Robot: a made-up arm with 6 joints.
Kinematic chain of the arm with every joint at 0, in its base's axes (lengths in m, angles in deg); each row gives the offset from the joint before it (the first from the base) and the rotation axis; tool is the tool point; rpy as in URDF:
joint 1: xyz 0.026 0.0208 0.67 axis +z
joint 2: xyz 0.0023 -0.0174 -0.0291 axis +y
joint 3: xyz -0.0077 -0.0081 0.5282 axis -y
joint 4: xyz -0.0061 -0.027 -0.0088 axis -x
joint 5: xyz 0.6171 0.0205 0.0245 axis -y
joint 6: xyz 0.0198 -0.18 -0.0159 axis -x
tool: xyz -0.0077 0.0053 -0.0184 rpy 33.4 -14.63 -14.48
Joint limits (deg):
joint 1: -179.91..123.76
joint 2: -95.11..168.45
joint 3: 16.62..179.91
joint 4: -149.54..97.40
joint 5: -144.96..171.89
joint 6: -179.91..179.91
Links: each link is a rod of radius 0.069 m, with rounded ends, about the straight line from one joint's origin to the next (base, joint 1, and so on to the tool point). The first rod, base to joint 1, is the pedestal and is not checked.
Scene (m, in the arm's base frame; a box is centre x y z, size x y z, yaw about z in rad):
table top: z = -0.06
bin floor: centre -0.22 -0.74 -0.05 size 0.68 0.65 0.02 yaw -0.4
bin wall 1: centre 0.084 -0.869 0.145 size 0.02 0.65 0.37 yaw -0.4
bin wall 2: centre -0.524 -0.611 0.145 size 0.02 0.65 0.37 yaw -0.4
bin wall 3: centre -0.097 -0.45 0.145 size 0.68 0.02 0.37 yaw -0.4
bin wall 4: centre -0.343 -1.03 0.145 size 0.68 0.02 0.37 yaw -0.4
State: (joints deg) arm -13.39 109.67 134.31 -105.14 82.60 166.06
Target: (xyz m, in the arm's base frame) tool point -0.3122 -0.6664 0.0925
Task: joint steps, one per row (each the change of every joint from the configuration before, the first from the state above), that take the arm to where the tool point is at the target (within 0.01 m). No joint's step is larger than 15 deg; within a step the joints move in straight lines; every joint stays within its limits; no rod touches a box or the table.
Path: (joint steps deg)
1: -13.89 -9.96 -13.95 -4.30 -9.63 -5.24
2: -13.89 -9.95 -13.96 -4.29 -9.63 -5.24
3: -13.90 -9.96 -13.95 -4.30 -9.63 -5.25
4: -13.89 -9.96 -13.96 -4.30 -9.63 -5.24
5: -13.89 -9.95 -13.95 -4.30 -9.63 -5.24
6: -13.89 -9.96 -13.96 -4.29 -9.63 -5.24
7: -13.89 -9.96 -13.95 -4.30 -9.64 -5.24
8: -13.89 -9.95 -13.95 -4.30 -9.63 -5.25
9: 2.46 9.34 1.84 8.09 13.50 7.30
10: 2.47 9.34 1.84 8.10 13.49 7.29
11: 2.46 9.35 1.85 8.09 13.50 7.30
12: 2.47 9.34 1.84 8.09 13.49 7.30
13: 2.46 9.34 1.84 8.09 13.50 7.29
14: 2.47 9.35 1.85 8.10 13.49 7.30

